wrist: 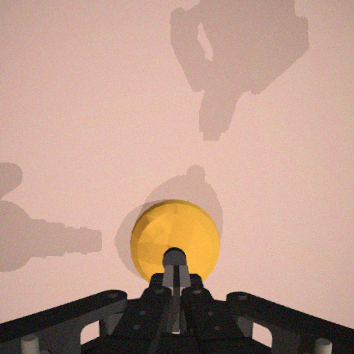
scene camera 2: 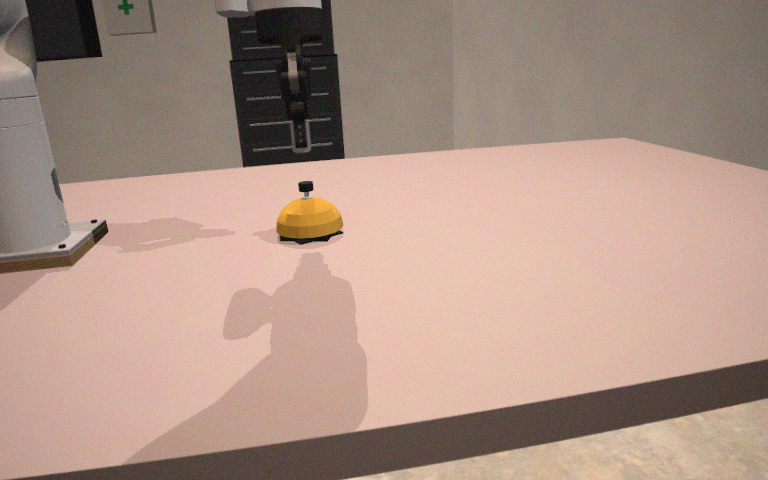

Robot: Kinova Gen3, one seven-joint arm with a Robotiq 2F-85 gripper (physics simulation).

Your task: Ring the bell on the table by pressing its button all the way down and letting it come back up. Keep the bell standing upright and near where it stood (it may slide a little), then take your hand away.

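Frame: origin at the arm's base, x ahead, y left, z up, level; centimetres.
Seen in the pictures: gripper, fingertip midpoint: [wrist: 175,280] [scene camera 2: 302,151]; arm's base, origin of the base link: [scene camera 2: 30,240].
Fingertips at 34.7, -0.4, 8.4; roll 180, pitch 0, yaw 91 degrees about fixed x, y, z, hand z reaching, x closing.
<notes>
Offsets run from my fingertips to a thing's middle, as dx, dy, dz. Level surfaces: height alone.
A yellow dome bell @[+0.0, -0.1, -7.1] [scene camera 2: 309,219] [wrist: 175,227] stands upright on the pink table @[dz -10.4] [scene camera 2: 509,254] [wrist: 75,100], on a dark base. Its black button @[+0.0, -0.1, -4.3] [scene camera 2: 305,186] [wrist: 174,256] is up, with a short stretch of metal stem showing below it in the scene view. My gripper [scene camera 2: 301,148] [wrist: 175,280] is shut and empty. Its fingertips are above the button, with a visible gap between them in the scene view. In the wrist view the fingertips overlap the near side of the button and hide the near part of the dome.
The arm's white base [scene camera 2: 28,169] stands on a mounting plate [scene camera 2: 84,236] at the left of the table in the scene view. A dark drawer cabinet [scene camera 2: 257,113] stands behind the table. Shadows of the arm and gripper fall on the table around the bell.
</notes>
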